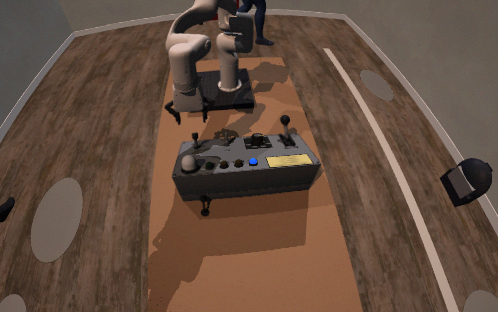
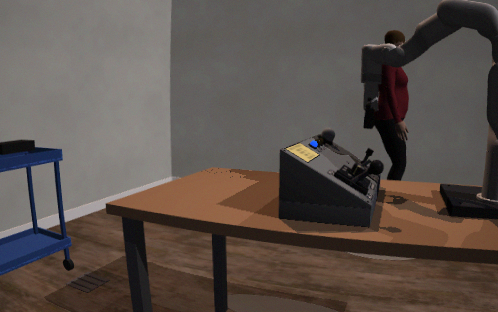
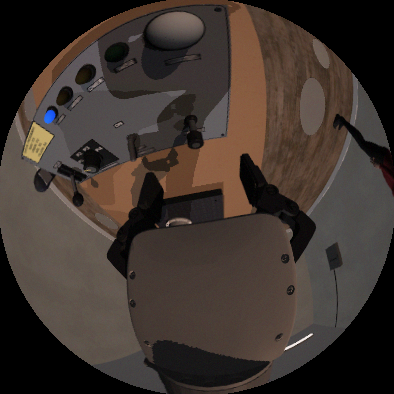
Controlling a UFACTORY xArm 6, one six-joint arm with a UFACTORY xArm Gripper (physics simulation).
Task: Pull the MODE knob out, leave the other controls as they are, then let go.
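Frame: origin at the arm's base, x right, y ahead, z up, level; millimetres.
Where they show: gripper, between the fingertips: (image 1: 192, 121) (image 2: 368, 127) (image 3: 197, 171); arm's base, origin of its link: (image 1: 229, 85) (image 2: 495, 200) (image 3: 178, 223).
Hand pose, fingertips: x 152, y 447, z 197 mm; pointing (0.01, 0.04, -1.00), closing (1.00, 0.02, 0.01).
Things, the pixels of their top centre, and the offset from my fingertips. "spot": a spot on its surface instead. Level surfaces: height alone.
- black knob, centre of its top: (image 3: 195, 143) (image 2: 369, 148) (image 1: 194, 133) dx +1, dy -6, dz -73 mm
- small toggle, centre of its top: (image 3: 128, 154) (image 1: 226, 135) dx -119, dy -3, dz -95 mm
- rotary selector, centre of its top: (image 3: 87, 169) (image 2: 358, 163) (image 1: 257, 134) dx -239, dy +6, dz -93 mm
- ball-topped lever, centre of its top: (image 2: 366, 159) (image 3: 68, 198) (image 1: 287, 121) dx -358, dy -29, dz -62 mm
- pale dome, a spot on its surface: (image 3: 175, 30) (image 1: 188, 155) spot: dx +9, dy +139, dz -12 mm
- yellow label, a spot on its surface: (image 3: 37, 142) (image 1: 283, 160) spot: dx -308, dy +153, dz -58 mm
- table, height of its surface: dz -227 mm
A black knob (image 1: 195, 137) (image 2: 369, 152) (image 3: 194, 136) stands out from the panel on a visible stem, at the robot-side corner of the grey control box (image 1: 250, 182) (image 2: 320, 192) (image 3: 155, 107). I take it for the MODE knob; its label is mostly hidden. My gripper (image 1: 191, 120) (image 2: 369, 125) (image 3: 197, 171) is open and empty, above the knob and back toward the arm's base, apart from it. A small toggle (image 1: 227, 139) (image 3: 132, 146), a rotary selector (image 1: 257, 139) (image 3: 92, 163) and a ball-topped lever (image 1: 285, 127) (image 3: 76, 192) stand along the same edge.
A pale dome (image 1: 188, 162) (image 3: 175, 30), dark round buttons or lamps and a lit blue one (image 1: 253, 161) (image 2: 313, 144) (image 3: 50, 116) line the panel's far side by a yellow label (image 1: 289, 160) (image 2: 302, 153) (image 3: 37, 142). A person (image 2: 395, 95) stands behind the table (image 2: 175, 200).
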